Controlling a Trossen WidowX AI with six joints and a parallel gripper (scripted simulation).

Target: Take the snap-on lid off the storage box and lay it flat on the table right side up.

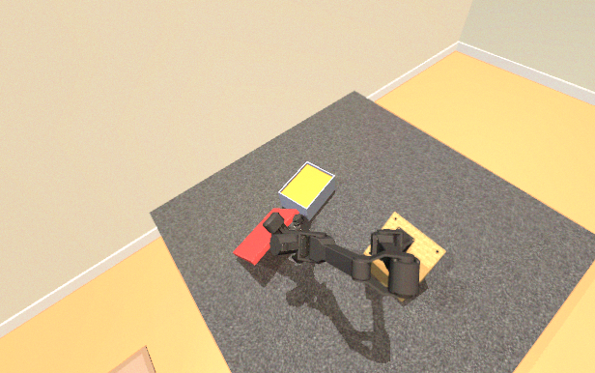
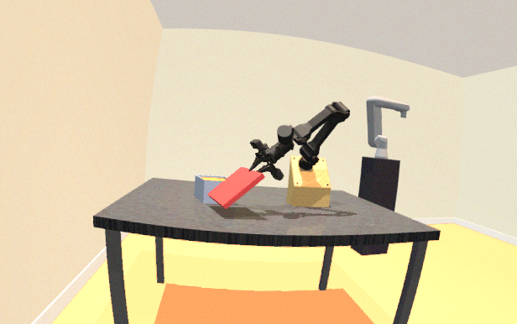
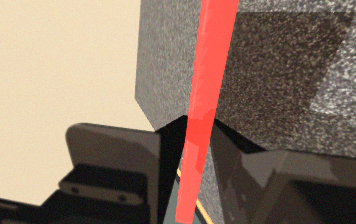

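Right now my gripper tip is 6 cm short of the red lid, 5 cm above it and 1 cm to the right of it. Also, from my gripper tip: storage box 25 cm to the right, 13 cm ahead, 11 cm below.
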